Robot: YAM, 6 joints.
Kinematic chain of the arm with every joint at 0, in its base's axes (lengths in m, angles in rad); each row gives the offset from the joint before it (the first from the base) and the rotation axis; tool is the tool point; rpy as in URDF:
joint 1: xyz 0 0 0.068 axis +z
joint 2: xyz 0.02 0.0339 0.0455 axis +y
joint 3: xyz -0.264 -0.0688 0 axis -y
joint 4: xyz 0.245 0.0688 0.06 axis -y
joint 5: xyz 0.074 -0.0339 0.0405 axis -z
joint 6: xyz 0.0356 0 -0.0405 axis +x
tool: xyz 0 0 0 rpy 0 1.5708 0
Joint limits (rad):
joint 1: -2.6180..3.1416
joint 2: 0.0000..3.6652
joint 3: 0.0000..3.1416
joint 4: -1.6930..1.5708
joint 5: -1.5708..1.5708
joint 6: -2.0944..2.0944
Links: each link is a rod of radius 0.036 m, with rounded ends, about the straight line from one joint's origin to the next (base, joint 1, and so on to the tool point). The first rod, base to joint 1, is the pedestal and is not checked.
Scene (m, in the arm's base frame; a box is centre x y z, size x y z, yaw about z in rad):
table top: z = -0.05
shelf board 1: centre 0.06 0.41 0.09 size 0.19 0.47 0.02 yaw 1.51
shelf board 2: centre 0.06 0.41 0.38 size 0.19 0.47 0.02 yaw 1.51
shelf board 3: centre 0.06 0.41 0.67 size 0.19 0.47 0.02 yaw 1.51
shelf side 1: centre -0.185 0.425 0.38 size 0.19 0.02 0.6 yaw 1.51
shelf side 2: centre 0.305 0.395 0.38 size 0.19 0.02 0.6 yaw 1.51
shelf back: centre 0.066 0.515 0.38 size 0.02 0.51 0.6 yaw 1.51
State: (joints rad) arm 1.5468 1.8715 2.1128 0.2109 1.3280 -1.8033
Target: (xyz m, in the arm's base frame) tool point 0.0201 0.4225 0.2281
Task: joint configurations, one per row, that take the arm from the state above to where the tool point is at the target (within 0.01 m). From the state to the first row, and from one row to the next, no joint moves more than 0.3 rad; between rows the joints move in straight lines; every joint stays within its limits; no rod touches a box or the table.
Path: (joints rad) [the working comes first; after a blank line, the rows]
Joints at the target: 1.6062 1.9504 1.3629 -0.0047 1.3963 -1.8033
Straight joint move there: touches shelf board 2.

1: 1.5588 1.6492 1.9167 0.1424 1.3823 -1.8033
2: 1.5708 1.4270 1.7206 0.0740 1.4365 -1.8033
3: 1.5828 1.2047 1.5245 0.0055 1.4908 -1.8033
4: 1.6209 1.1654 1.2887 -0.1022 1.5108 -1.8033
5: 1.6591 1.1261 1.0529 -0.2099 1.5308 -1.8033
6: 1.6972 1.0868 0.8171 -0.3176 1.5508 -1.8033
7: 1.7354 1.0474 0.5814 -0.4253 1.5708 -1.8033
8: 1.7031 1.2732 0.7767 -0.3201 1.5272 -1.8033
9: 1.6708 1.4989 0.9721 -0.2150 1.4836 -1.8033
10: 1.6385 1.7246 1.1675 -0.1098 1.4399 -1.8033
11: 1.6062 1.9504 1.3629 -0.0047 1.3963 -1.8033

